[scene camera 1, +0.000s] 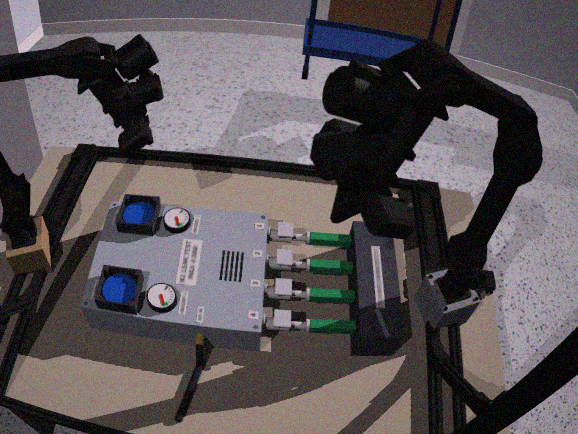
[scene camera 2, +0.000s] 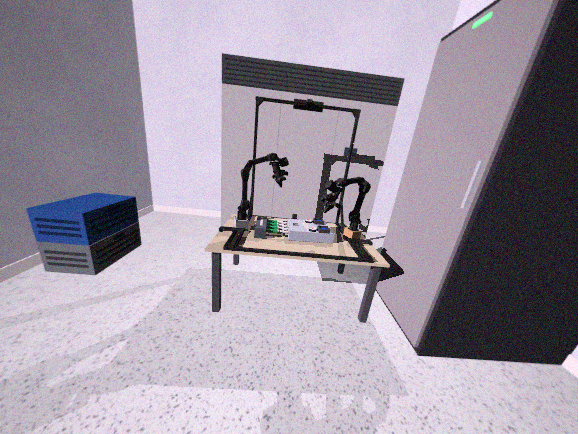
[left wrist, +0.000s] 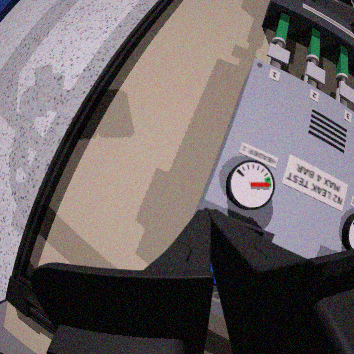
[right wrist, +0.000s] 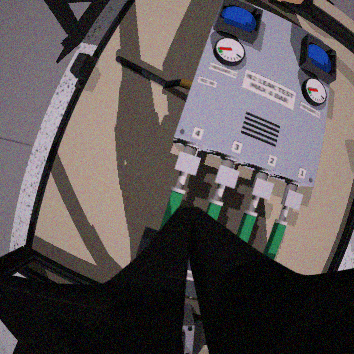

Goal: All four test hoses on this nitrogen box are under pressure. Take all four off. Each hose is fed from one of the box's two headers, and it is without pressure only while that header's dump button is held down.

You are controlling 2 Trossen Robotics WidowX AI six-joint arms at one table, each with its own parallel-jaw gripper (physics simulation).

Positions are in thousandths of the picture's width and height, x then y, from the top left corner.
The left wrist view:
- left gripper: 583,617
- grey nitrogen box: 801,369
